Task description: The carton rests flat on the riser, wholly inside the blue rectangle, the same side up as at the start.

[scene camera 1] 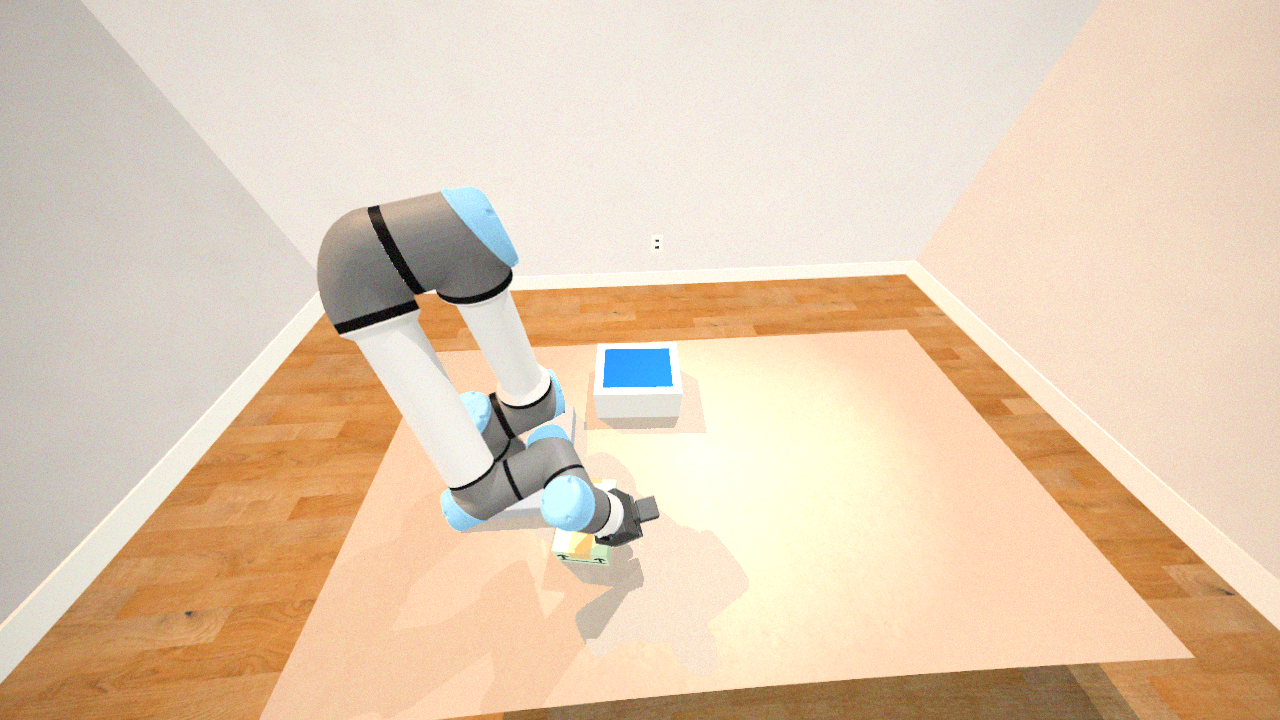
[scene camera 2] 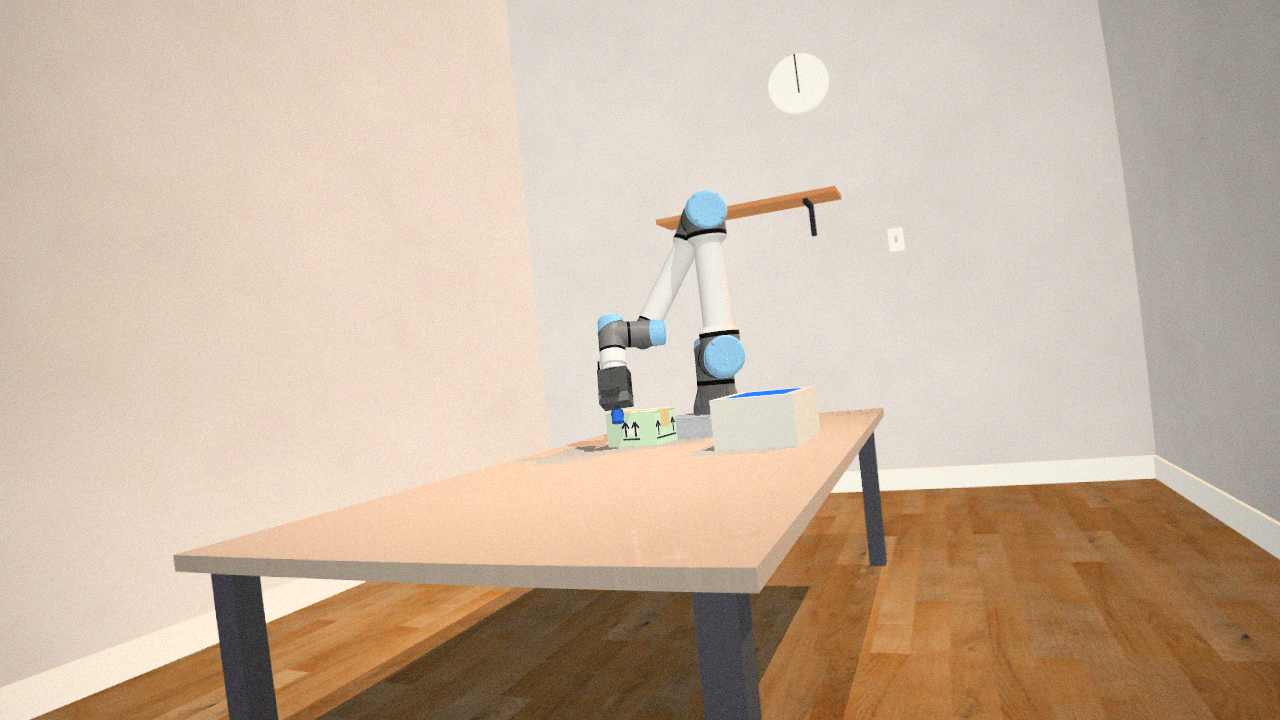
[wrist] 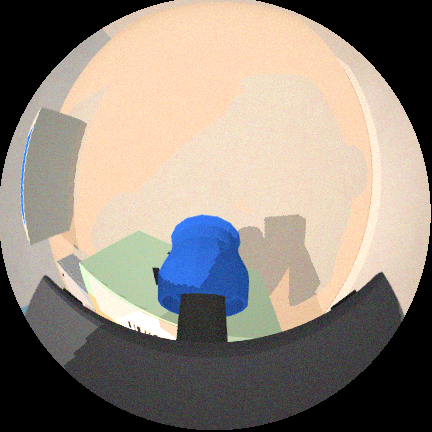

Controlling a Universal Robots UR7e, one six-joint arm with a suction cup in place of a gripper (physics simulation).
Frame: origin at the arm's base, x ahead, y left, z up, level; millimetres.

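Seen in the pictures: hand, tool point: [scene camera 2: 618, 422] [wrist: 204, 244]; arm's base, link origin: [scene camera 1: 498, 461].
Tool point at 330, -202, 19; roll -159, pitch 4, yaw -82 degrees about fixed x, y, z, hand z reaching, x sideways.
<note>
Offsets run from my tool point to a thing's top centre, as dx, dy, dz. "spot": to the spot under its first point. Level surfaces: height alone.
The carton {-102, +30, +20} [scene camera 1: 583, 549] [scene camera 2: 645, 427] [wrist: 125, 266] is pale green with black arrow marks and a tan tape strip. It rests on the table {dz -74} [scene camera 1: 816, 500] [scene camera 2: 602, 515], near the arm's base. My blue suction cup [scene camera 2: 617, 416] [wrist: 203, 261] points down at the carton's top, near its left corner. I cannot tell whether it touches, and it holds nothing. In scene camera 1 the wrist hides the cup. The white riser {+65, +418, +46} [scene camera 1: 637, 406] [scene camera 2: 759, 425] [wrist: 50, 177] stands farther back with the blue rectangle {+65, +418, +46} [scene camera 1: 637, 367] [scene camera 2: 766, 392] on top, nothing on it.
The arm's grey base plate [scene camera 2: 695, 426] sits between the carton and the riser. The folded forearm and elbow [scene camera 1: 516, 486] hang low just left of the carton. The table edge runs along the front {spot: +1096, +352, -85} [scene camera 2: 566, 575].
</note>
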